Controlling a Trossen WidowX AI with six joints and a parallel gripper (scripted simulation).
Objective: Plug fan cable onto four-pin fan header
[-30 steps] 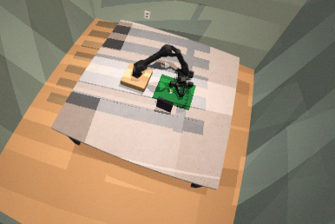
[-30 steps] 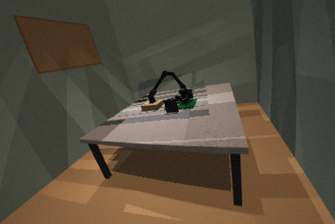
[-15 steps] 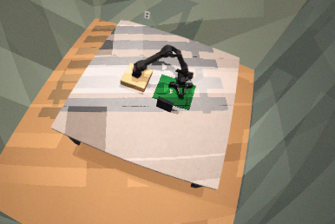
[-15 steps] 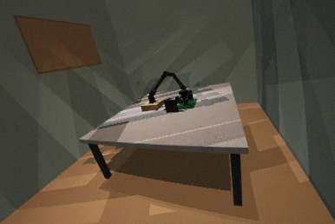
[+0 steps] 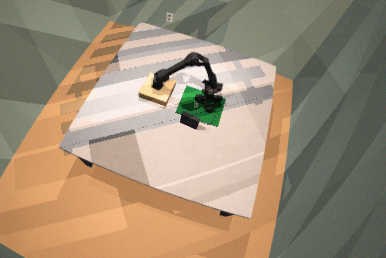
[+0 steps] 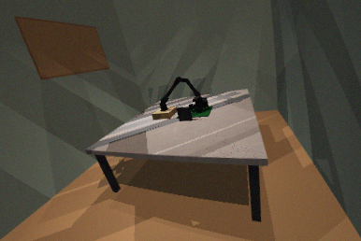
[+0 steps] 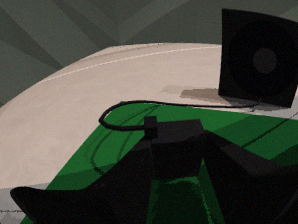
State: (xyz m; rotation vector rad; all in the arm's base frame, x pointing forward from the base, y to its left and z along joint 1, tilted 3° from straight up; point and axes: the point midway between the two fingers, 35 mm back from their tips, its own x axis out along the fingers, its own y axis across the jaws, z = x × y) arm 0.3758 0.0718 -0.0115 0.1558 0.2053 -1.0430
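Right now the black fan plug is 10 mm below my gripper tip. Round my gripper tip: green circuit board: 60 mm behind, 20 mm to the left, 50 mm below; then black fan: 70 mm behind, 150 mm to the right, 20 mm above; then four-pin fan header: 90 mm behind, 30 mm below.
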